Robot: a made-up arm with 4 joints.
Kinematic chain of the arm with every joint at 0, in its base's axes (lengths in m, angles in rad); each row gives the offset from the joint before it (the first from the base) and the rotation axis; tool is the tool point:
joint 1: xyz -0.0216 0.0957 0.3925 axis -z
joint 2: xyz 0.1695 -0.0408 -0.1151 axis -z
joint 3: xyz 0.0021 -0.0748 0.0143 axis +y
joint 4: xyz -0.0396 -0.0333 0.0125 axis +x
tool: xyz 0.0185 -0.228 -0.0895
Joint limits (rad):
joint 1: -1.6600..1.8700
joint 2: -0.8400..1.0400
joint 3: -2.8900..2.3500
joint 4: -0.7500..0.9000
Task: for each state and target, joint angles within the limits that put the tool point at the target. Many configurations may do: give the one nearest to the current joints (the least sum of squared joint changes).
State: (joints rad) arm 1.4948 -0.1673 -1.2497 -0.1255
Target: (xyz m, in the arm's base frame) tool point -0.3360 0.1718 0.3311
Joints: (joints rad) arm 1.6894 0.3630 -0.9814 -0.7500
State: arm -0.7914 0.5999 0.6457 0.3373
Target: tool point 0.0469 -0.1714 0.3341
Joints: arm -0.6690 0.9415 0.5903 -0.4738
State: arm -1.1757 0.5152 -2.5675 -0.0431
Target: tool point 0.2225 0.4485 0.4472
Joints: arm -1.5939 -0.3412 -2.7118 0.5350
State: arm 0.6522 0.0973 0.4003 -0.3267
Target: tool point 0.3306 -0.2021 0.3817
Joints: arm -0.1979 -0.2785 0.4750 -0.6975
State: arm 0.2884 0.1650 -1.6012 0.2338
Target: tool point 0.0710 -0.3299 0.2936
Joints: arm 0.3355 0.2304 -1.7485 0.2380
